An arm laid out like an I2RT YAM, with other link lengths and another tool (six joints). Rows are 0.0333 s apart.
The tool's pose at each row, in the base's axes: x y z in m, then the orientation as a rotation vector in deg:
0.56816, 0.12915, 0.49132, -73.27, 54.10, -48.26
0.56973, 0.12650, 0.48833, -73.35, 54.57, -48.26
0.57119, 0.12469, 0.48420, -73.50, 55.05, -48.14
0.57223, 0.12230, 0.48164, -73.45, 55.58, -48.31
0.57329, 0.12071, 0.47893, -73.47, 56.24, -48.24
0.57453, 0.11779, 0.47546, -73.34, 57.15, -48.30
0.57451, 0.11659, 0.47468, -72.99, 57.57, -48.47
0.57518, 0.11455, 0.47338, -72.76, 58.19, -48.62
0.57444, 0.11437, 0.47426, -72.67, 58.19, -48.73
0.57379, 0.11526, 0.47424, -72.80, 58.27, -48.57
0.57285, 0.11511, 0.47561, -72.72, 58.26, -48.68
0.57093, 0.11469, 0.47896, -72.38, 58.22, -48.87
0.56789, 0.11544, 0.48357, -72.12, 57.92, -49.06
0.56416, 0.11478, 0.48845, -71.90, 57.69, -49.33
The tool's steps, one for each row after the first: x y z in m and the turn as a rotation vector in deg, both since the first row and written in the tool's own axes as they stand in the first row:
0.00335, 0.00267, 0.00028, -0.29, 0.30, 0.13
0.00600, 0.00657, 0.00074, -0.67, 0.53, 0.31
0.00886, 0.00885, 0.00065, -0.86, 0.99, 0.42
0.01101, 0.01136, 0.00089, -1.21, 1.39, 0.70
0.01452, 0.01448, 0.00074, -1.55, 2.05, 1.06
0.01569, 0.01513, 0.00022, -1.45, 2.49, 1.28
0.01795, 0.01619, -0.00002, -1.56, 3.03, 1.52
0.01773, 0.01530, -0.00073, -1.47, 3.11, 1.50
0.01667, 0.01542, -0.00098, -1.64, 3.04, 1.56
0.01629, 0.01404, -0.00185, -1.55, 3.11, 1.53
0.01557, 0.01067, -0.00363, -1.23, 3.25, 1.57
0.01322, 0.00617, -0.00594, -0.84, 3.20, 1.47
0.01185, 0.00125, -0.00942, -0.51, 3.25, 1.32

